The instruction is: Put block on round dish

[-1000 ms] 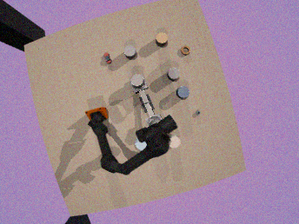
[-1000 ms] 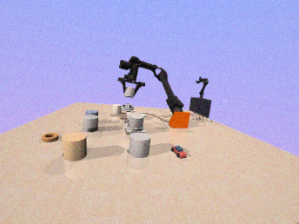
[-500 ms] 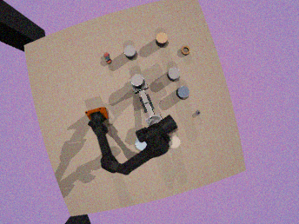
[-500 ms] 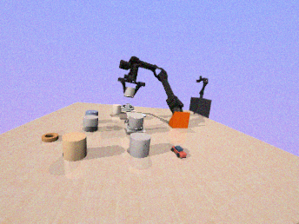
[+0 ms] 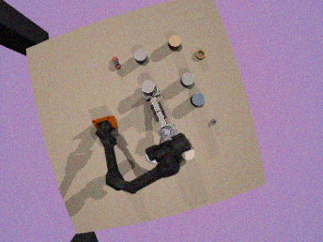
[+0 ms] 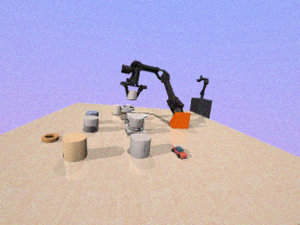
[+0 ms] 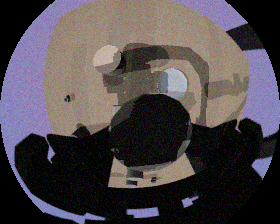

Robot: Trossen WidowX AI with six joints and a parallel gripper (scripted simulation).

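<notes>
My gripper tip is 60 mm above the pale bluish block, 50 mm to the right of it and 20 mm short of it. The rest, counted from my gripper tip: cream cup (110 mm to the right, 110 mm below, 90 mm ahead); balance beam (170 mm to the left, 110 mm below); round light-blue dish (150 mm below, 80 mm behind, 70 mm to the right).
</notes>
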